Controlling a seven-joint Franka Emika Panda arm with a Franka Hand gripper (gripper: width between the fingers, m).
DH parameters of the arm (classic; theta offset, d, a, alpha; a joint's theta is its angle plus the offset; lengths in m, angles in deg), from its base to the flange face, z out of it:
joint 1: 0 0.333 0 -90
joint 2: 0 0 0 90
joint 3: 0 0.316 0.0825 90
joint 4: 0 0 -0.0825 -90
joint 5: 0 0.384 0 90
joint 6: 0 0 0.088 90
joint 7: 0 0.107 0 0
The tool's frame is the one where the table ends.
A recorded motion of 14 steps. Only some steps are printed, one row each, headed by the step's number.
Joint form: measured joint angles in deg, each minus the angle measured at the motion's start. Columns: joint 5, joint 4, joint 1, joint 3, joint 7, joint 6, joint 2.
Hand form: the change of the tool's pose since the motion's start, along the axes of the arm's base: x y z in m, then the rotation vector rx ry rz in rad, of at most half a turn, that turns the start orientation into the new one. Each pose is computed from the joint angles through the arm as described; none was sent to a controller.
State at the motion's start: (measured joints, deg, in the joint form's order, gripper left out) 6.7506 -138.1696 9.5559 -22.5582 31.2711 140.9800 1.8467
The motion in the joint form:
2: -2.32 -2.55 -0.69 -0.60 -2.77 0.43 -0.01
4: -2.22 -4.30 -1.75 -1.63 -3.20 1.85 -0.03
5: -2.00 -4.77 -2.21 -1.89 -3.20 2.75 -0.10
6: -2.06 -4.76 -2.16 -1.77 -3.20 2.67 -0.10
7: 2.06 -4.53 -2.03 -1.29 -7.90 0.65 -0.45
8: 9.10 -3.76 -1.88 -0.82 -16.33 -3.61 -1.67
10: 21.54 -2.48 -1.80 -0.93 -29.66 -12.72 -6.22
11: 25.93 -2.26 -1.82 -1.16 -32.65 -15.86 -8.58
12: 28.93 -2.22 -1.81 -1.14 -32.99 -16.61 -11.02
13: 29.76 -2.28 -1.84 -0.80 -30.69 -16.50 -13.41
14: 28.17 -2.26 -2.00 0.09 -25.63 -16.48 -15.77
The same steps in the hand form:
2: -0.0172 -0.0073 -0.0167 -0.0174 0.0400 0.0564
4: -0.0301 -0.0221 -0.0260 -0.0161 0.0452 0.0249
5: -0.0331 -0.0276 -0.0272 -0.0168 0.0366 0.0084
6: -0.0327 -0.0262 -0.0272 -0.0169 0.0379 0.0123
7: -0.0332 -0.0205 -0.0262 0.0361 0.0420 0.0496
8: -0.0329 -0.0123 -0.0179 0.1382 0.0312 0.1195
10: -0.0350 0.0015 0.0150 0.3538 -0.0521 0.2263
11: -0.0369 0.0064 0.0320 0.4354 -0.1008 0.2406
12: -0.0369 0.0091 0.0506 0.4782 -0.1569 0.2246
13: -0.0373 0.0116 0.0684 0.4921 -0.1905 0.1909
14: -0.0384 0.0162 0.0861 0.4834 -0.1918 0.1461

